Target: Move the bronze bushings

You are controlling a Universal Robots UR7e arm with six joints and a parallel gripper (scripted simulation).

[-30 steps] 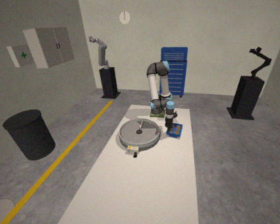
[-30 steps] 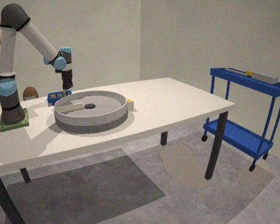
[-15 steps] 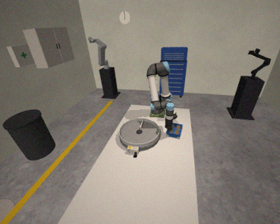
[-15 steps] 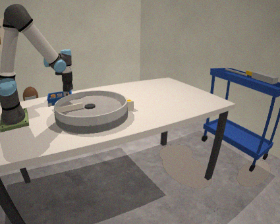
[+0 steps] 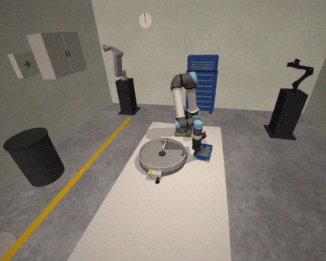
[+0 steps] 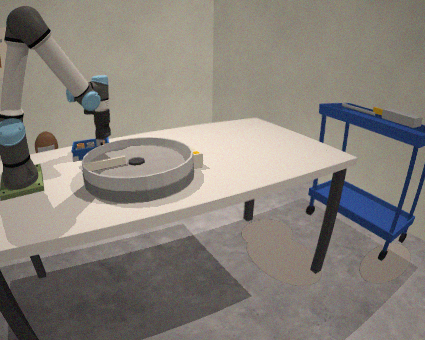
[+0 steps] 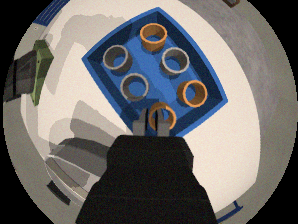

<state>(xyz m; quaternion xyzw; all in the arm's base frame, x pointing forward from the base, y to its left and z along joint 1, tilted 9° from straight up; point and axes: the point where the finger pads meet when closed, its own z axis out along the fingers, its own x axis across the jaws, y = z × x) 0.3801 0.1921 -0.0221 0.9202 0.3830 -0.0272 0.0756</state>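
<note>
My hand is 40 mm past the blue crate, 50 mm to the right of it and 20 mm above it. The rest, counted from my hand: grey turntable: 90 mm ahead, 310 mm to the right, 10 mm above.
</note>
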